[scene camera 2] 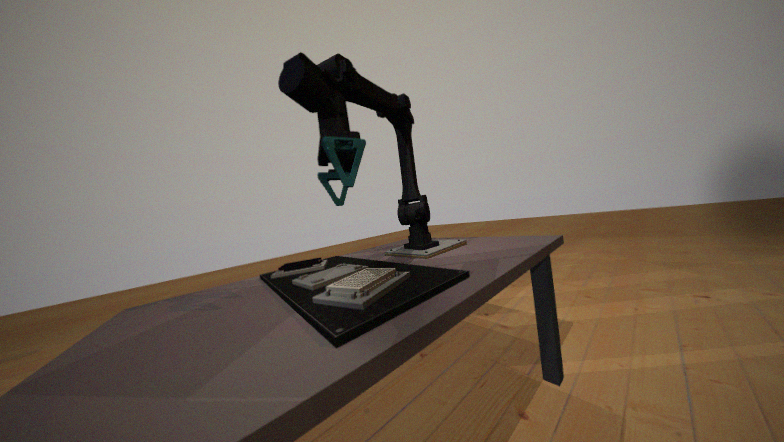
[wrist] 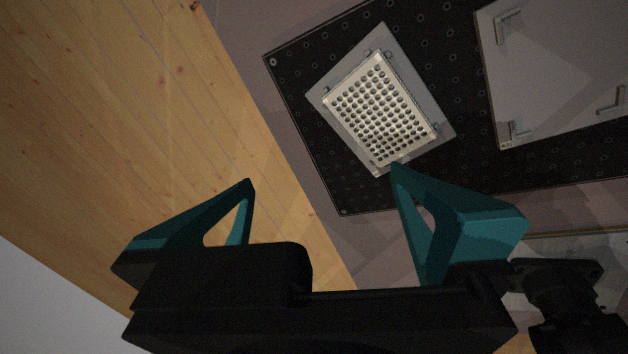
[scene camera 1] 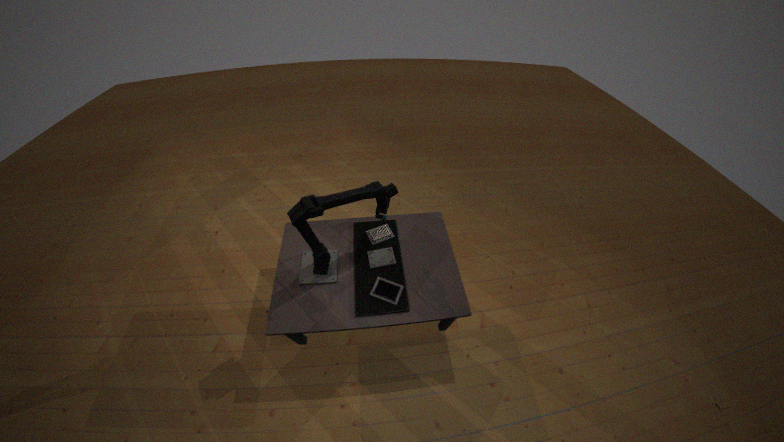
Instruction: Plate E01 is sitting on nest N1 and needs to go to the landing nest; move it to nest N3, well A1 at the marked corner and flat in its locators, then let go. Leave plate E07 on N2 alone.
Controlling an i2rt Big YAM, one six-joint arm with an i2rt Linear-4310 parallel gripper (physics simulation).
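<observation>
The white 96-well plate, taken as E01 (scene camera 1: 379,233) (scene camera 2: 363,278) (wrist: 380,110), sits on its grey nest N1 (scene camera 2: 343,301) (wrist: 381,35) at the far end in scene camera 1. The bare middle nest, taken as N3 (scene camera 1: 381,257) (scene camera 2: 323,276) (wrist: 550,75), has corner locators. The dark plate, taken as E07 (scene camera 1: 387,291) (scene camera 2: 300,265), sits on the pale nest N2 (scene camera 1: 383,299) at the other end. My gripper (scene camera 1: 382,217) (scene camera 2: 344,194) (wrist: 318,177) is open and empty, high above the board's N1 end. In the wrist view, plate E01 lies ahead of the right fingertip. The well A1 marking is too small to tell.
The nests stand on a black perforated board (scene camera 1: 362,307) (scene camera 2: 433,274) (wrist: 470,177) on the table (scene camera 1: 433,263) (scene camera 2: 164,351). The arm's pale base plate (scene camera 1: 307,274) (scene camera 2: 450,245) is beside the board. The table edge runs close to the board's N1 end.
</observation>
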